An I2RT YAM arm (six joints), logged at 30 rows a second.
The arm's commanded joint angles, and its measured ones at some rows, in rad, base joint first. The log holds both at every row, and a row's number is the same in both.
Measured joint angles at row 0:
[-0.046, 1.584, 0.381, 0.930, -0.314, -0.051]
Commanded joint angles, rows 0 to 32:
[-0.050, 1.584, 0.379, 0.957, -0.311, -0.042]
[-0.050, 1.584, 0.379, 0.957, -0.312, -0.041]
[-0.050, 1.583, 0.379, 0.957, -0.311, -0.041]
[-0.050, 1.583, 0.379, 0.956, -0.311, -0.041]
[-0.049, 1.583, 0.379, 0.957, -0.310, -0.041]
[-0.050, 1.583, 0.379, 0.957, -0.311, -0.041]
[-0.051, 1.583, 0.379, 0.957, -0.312, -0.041]
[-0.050, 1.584, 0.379, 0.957, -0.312, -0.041]
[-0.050, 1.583, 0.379, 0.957, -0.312, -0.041]
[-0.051, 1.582, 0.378, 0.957, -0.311, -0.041]
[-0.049, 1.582, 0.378, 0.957, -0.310, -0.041]
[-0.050, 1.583, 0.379, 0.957, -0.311, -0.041]
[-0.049, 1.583, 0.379, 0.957, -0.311, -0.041]
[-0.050, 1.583, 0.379, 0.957, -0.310, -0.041]
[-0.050, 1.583, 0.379, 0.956, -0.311, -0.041]
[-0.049, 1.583, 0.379, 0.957, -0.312, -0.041]
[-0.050, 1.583, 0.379, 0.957, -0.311, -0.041]
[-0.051, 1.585, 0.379, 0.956, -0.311, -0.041]
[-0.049, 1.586, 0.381, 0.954, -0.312, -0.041]
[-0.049, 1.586, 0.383, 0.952, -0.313, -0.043]
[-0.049, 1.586, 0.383, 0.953, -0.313, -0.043]
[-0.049, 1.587, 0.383, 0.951, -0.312, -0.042]
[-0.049, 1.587, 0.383, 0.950, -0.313, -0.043]
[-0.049, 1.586, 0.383, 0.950, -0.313, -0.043]
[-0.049, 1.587, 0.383, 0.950, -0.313, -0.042]
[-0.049, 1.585, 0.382, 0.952, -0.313, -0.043]
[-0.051, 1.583, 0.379, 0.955, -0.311, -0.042]
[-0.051, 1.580, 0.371, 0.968, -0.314, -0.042]
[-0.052, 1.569, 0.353, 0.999, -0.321, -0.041]
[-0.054, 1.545, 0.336, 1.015, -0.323, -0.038]
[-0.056, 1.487, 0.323, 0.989, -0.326, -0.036]
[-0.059, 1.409, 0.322, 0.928, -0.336, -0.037]
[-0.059, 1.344, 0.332, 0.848, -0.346, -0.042]
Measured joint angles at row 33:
[-0.053, 1.485, 0.331, 0.898, -0.319, -0.048]
